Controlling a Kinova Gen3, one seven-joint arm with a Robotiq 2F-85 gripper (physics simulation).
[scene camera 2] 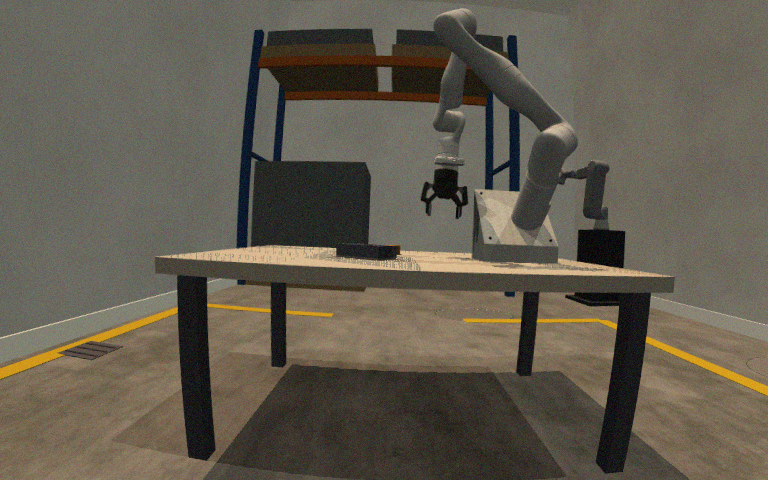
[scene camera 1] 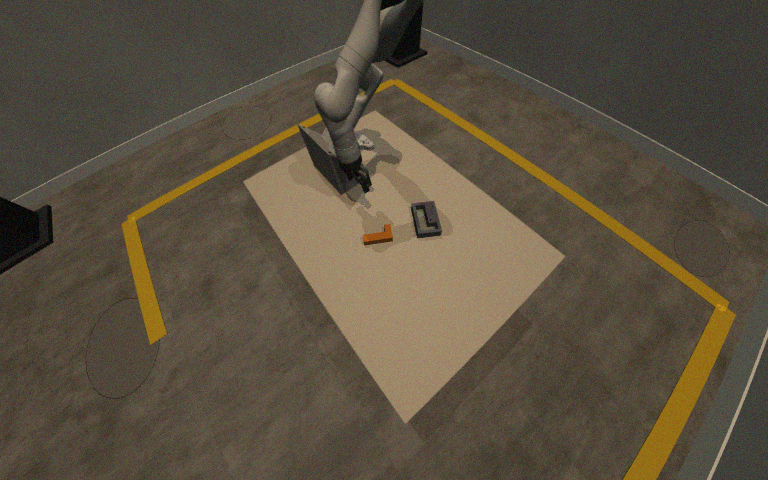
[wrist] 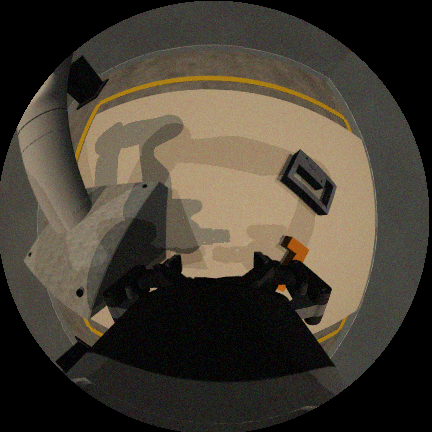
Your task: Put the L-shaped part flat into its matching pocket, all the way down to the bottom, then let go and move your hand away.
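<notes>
The orange L-shaped part lies flat on the table, beside the dark grey pocket block and apart from it. In the wrist view one finger hides much of it. In scene camera 2 a sliver of the part shows behind the block. The dark grey block lies on the table with its L-shaped pocket facing up and no part in it. My gripper is open and empty, high above the table, between the arm's base and the two objects.
The arm's slanted grey base mount stands on the table, close to my gripper's side. A rack with boxes and a second arm on a black pedestal stand beyond the table.
</notes>
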